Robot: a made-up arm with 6 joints. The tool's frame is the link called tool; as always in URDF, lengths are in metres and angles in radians. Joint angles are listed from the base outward.
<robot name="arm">
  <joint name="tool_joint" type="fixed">
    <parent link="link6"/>
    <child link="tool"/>
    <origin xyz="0 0 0" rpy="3.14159 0 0"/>
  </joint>
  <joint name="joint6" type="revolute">
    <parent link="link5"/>
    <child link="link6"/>
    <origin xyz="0.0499 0 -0.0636"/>
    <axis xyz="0 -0.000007 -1"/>
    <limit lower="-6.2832" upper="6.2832"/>
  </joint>
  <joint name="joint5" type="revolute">
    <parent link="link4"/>
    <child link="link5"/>
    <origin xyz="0 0 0"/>
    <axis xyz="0 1 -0.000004"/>
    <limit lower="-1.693" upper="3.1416"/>
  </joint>
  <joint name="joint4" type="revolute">
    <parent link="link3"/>
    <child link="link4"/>
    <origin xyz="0.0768 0 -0.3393"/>
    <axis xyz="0 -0.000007 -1"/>
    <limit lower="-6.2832" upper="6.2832"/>
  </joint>
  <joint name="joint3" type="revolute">
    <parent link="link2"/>
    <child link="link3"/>
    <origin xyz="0.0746 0 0.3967"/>
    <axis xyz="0 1 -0.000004"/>
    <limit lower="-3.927" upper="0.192"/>
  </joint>
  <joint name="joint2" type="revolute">
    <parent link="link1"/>
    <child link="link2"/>
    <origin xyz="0 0 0"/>
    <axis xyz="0 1 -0.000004"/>
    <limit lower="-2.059" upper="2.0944"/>
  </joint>
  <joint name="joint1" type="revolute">
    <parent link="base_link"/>
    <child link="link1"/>
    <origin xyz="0 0 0.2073"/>
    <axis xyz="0 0 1"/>
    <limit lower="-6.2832" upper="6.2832"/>
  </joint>
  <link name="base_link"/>
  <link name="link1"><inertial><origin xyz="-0.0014 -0.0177 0.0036"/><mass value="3.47"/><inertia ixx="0.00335" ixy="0" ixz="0" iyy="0.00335" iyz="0" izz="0.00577"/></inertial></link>
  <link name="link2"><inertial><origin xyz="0.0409 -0.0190 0.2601"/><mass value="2.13"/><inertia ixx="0.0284" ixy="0" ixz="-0.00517" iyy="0.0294" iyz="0" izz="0.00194"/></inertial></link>
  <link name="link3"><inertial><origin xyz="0.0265 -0.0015 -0.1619"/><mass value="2.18"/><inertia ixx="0.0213" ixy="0" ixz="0.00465" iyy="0.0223" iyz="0" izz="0.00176"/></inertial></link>
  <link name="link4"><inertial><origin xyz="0.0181 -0.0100 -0.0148"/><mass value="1.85"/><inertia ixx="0.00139" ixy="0" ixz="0" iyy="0.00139" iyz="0" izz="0.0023"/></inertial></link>
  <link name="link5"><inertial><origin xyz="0.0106 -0.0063 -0.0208"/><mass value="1.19"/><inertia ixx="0.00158" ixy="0" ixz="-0.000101" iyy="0.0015" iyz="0" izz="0.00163"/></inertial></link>
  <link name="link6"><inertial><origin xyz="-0.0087 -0.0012 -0.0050"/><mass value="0.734"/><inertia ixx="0.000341" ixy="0" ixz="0" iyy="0.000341" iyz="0" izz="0.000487"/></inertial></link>
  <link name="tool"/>
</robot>
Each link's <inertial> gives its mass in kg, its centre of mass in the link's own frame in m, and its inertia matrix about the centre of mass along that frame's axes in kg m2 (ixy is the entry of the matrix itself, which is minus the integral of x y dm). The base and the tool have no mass. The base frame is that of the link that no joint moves.
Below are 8 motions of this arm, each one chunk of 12 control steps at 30 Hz.
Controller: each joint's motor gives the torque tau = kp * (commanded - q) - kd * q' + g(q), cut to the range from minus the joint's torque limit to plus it. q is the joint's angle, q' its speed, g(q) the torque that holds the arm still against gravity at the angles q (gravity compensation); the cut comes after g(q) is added. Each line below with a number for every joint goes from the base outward.
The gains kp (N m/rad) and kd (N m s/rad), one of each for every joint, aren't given. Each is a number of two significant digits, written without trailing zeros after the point. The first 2 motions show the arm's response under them.
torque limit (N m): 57 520 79 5 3.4 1.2
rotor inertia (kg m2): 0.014 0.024 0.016 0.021 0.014 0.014
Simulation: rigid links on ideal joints. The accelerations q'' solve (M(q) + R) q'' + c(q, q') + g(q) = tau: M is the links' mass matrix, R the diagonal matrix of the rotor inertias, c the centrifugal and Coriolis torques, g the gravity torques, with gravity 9.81 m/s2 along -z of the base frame. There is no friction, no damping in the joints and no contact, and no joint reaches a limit. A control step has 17 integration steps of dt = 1/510 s. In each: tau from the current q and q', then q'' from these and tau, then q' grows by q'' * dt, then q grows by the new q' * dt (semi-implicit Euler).
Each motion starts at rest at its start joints. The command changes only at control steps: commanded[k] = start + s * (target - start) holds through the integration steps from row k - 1 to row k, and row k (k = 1, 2, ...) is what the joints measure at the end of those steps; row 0 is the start. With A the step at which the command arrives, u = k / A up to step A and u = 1 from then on. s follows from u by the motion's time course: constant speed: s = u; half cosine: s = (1 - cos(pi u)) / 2; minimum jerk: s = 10 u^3 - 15 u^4 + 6 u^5; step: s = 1 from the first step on.
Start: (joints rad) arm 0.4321 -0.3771 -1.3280 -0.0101 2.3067 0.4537
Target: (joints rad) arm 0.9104 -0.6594 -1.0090 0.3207 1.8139 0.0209
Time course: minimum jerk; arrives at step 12
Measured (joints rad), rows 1 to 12:
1: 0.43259 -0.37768 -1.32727 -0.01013 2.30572 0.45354
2: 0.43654 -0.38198 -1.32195 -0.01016 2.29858 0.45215
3: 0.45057 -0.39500 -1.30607 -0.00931 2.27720 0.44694
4: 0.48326 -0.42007 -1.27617 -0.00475 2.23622 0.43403
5: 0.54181 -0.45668 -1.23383 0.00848 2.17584 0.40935
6: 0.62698 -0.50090 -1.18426 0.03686 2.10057 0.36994
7: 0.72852 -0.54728 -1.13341 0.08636 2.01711 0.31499
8: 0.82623 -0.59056 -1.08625 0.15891 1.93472 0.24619
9: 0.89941 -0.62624 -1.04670 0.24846 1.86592 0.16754
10: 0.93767 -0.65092 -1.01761 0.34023 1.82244 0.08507
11: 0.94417 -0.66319 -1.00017 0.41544 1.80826 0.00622
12: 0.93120 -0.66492 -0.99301 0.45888 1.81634 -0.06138
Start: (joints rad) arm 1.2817 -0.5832 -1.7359 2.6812 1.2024 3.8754
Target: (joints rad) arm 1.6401 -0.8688 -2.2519 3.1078 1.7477 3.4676
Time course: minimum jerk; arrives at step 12
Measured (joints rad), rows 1 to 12:
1: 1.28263 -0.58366 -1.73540 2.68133 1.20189 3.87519
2: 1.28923 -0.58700 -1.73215 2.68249 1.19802 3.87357
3: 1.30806 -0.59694 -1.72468 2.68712 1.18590 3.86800
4: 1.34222 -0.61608 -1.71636 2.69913 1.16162 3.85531
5: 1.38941 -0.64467 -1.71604 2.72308 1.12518 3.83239
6: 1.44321 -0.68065 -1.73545 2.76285 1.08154 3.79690
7: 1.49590 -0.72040 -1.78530 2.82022 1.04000 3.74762
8: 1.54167 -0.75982 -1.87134 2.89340 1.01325 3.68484
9: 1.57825 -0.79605 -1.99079 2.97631 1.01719 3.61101
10: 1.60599 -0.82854 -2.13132 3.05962 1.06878 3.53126
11: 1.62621 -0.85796 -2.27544 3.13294 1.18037 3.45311
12: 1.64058 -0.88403 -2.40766 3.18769 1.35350 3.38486
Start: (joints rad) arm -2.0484 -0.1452 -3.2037 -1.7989 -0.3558 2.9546
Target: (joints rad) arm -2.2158 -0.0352 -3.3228 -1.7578 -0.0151 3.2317
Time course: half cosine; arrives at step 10
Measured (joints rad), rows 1 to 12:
1: -2.05039 -0.14365 -3.20691 -1.79827 -0.35386 2.95505
2: -2.05852 -0.13821 -3.21790 -1.79548 -0.34608 2.95754
3: -2.07513 -0.12840 -3.23683 -1.78925 -0.32964 2.96463
4: -2.09895 -0.11507 -3.26064 -1.77959 -0.30376 2.97919
5: -2.12660 -0.09943 -3.28568 -1.76765 -0.26907 3.00363
6: -2.15447 -0.08282 -3.30838 -1.75531 -0.22727 3.03916
7: -2.17954 -0.06670 -3.32555 -1.74472 -0.18087 3.08530
8: -2.19949 -0.05257 -3.33473 -1.73793 -0.13295 3.13957
9: -2.21259 -0.04178 -3.33448 -1.73654 -0.08689 3.19757
10: -2.21773 -0.03540 -3.32456 -1.74128 -0.04608 3.25341
11: -2.21718 -0.03255 -3.30900 -1.75115 -0.01174 3.30089
12: -2.21604 -0.03092 -3.29457 -1.76351 0.01642 3.33511

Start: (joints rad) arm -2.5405 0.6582 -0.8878 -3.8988 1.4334 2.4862
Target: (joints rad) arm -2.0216 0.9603 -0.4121 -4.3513 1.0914 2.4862
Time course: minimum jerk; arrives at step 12
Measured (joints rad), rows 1 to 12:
1: -2.54038 0.65875 -0.88796 -3.89898 1.43397 2.48610
2: -2.53931 0.66283 -0.88890 -3.90040 1.43806 2.48535
3: -2.53508 0.67535 -0.89047 -3.90544 1.44964 2.48284
4: -2.52405 0.69997 -0.88987 -3.91721 1.46959 2.47742
5: -2.50155 0.73699 -0.88151 -3.93867 1.49302 2.46848
6: -2.46247 0.78350 -0.85881 -3.97181 1.50961 2.45643
7: -2.40154 0.83471 -0.81684 -4.01749 1.50642 2.44294
8: -2.31395 0.88482 -0.75462 -4.07568 1.47274 2.43103
9: -2.19723 0.92750 -0.67600 -4.14565 1.40695 2.42456
10: -2.05575 0.95691 -0.58855 -4.22493 1.32237 2.42701
11: -1.90614 0.97022 -0.50085 -4.30651 1.24499 2.43954
12: -1.77763 0.97049 -0.41982 -4.37848 1.19961 2.46005

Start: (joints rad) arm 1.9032 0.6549 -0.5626 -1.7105 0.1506 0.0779
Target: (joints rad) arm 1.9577 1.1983 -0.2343 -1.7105 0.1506 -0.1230
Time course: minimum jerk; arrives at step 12
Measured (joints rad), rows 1 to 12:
1: 1.90319 0.65610 -0.56286 -1.71051 0.15006 0.07783
2: 1.90316 0.66481 -0.56456 -1.71035 0.14638 0.07719
3: 1.90328 0.69056 -0.56848 -1.70879 0.13662 0.07462
4: 1.90408 0.73924 -0.57314 -1.70324 0.12104 0.06788
5: 1.90636 0.80963 -0.57446 -1.69078 0.10403 0.05435
6: 1.91099 0.89468 -0.56673 -1.67008 0.09237 0.03189
7: 1.91872 0.98452 -0.54404 -1.64298 0.09239 -0.00037
8: 1.93001 1.06875 -0.50198 -1.61509 0.10758 -0.04144
9: 1.94461 1.13783 -0.43934 -1.59488 0.13727 -0.08815
10: 1.96100 1.18452 -0.35958 -1.59120 0.17653 -0.13554
11: 1.97607 1.20616 -0.27109 -1.60971 0.21729 -0.17756
12: 1.98592 1.20785 -0.18552 -1.64998 0.25031 -0.20845

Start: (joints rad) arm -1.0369 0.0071 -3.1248 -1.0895 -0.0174 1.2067
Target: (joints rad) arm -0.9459 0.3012 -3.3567 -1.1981 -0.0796 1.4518
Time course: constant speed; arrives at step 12
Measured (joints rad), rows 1 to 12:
1: -1.03245 0.02067 -3.15185 -1.09100 -0.01275 1.20798
2: -1.02323 0.04271 -3.19207 -1.09292 -0.00943 1.21241
3: -1.01419 0.06591 -3.22790 -1.09391 -0.01300 1.22146
4: -1.00634 0.08932 -3.25600 -1.09486 -0.02396 1.23601
5: -0.99894 0.11349 -3.27713 -1.09738 -0.04038 1.25623
6: -0.99160 0.13863 -3.29212 -1.10280 -0.05945 1.28166
7: -0.98432 0.16459 -3.30189 -1.11191 -0.07805 1.31128
8: -0.97717 0.19112 -3.30771 -1.12491 -0.09323 1.34367
9: -0.97013 0.21800 -3.31121 -1.14145 -0.10276 1.37721
10: -0.96314 0.24499 -3.31408 -1.16065 -0.10545 1.41023
11: -0.95617 0.27186 -3.31793 -1.18127 -0.10133 1.44129
12: -0.94917 0.29839 -3.32409 -1.20189 -0.09157 1.46927

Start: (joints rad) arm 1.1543 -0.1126 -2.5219 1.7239 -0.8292 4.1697
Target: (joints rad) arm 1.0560 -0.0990 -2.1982 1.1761 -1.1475 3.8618
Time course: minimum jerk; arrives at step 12
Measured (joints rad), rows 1 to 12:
1: 1.15412 -0.11269 -2.52157 1.72350 -0.82924 4.16963
2: 1.15277 -0.11321 -2.51926 1.72017 -0.82975 4.16901
3: 1.14848 -0.11435 -2.51239 1.70795 -0.83221 4.16647
4: 1.13986 -0.11585 -2.49832 1.67855 -0.83943 4.15968
5: 1.12678 -0.11712 -2.47493 1.62444 -0.85500 4.14561
6: 1.11034 -0.11744 -2.44104 1.54243 -0.88234 4.12123
7: 1.09237 -0.11619 -2.39706 1.43650 -0.92332 4.08434
8: 1.07502 -0.11306 -2.34519 1.31835 -0.97687 4.03455
9: 1.06054 -0.10819 -2.28931 1.20535 -1.03826 3.97389
10: 1.05089 -0.10212 -2.23425 1.11632 -1.09983 3.90707
11: 1.04703 -0.09568 -2.18481 1.06624 -1.15325 3.84088
12: 1.04848 -0.08989 -2.14480 1.06151 -1.19196 3.78288

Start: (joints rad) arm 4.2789 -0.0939 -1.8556 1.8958 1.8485 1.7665
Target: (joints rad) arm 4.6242 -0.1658 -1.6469 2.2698 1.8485 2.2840
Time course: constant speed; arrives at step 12
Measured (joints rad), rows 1 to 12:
1: 4.28221 -0.09729 -1.84884 1.89991 1.84353 1.76927
2: 4.29366 -0.10410 -1.83446 1.91278 1.83233 1.77904
3: 4.31572 -0.11137 -1.81733 1.93586 1.81838 1.79874
4: 4.34827 -0.11764 -1.79976 1.96864 1.80483 1.83000
5: 4.38893 -0.12303 -1.78140 2.00899 1.79404 1.87311
6: 4.43390 -0.12812 -1.76152 2.05352 1.78807 1.92704
7: 4.47909 -0.13327 -1.74007 2.09836 1.78852 1.98964
8: 4.52103 -0.13862 -1.71774 2.14003 1.79582 2.05795
9: 4.55751 -0.14420 -1.69550 2.17632 1.80894 2.12863
10: 4.58782 -0.15000 -1.67421 2.20672 1.82556 2.19831
11: 4.61264 -0.15599 -1.65450 2.23233 1.84271 2.26404
12: 4.63366 -0.16215 -1.63660 2.25534 1.85750 2.32351

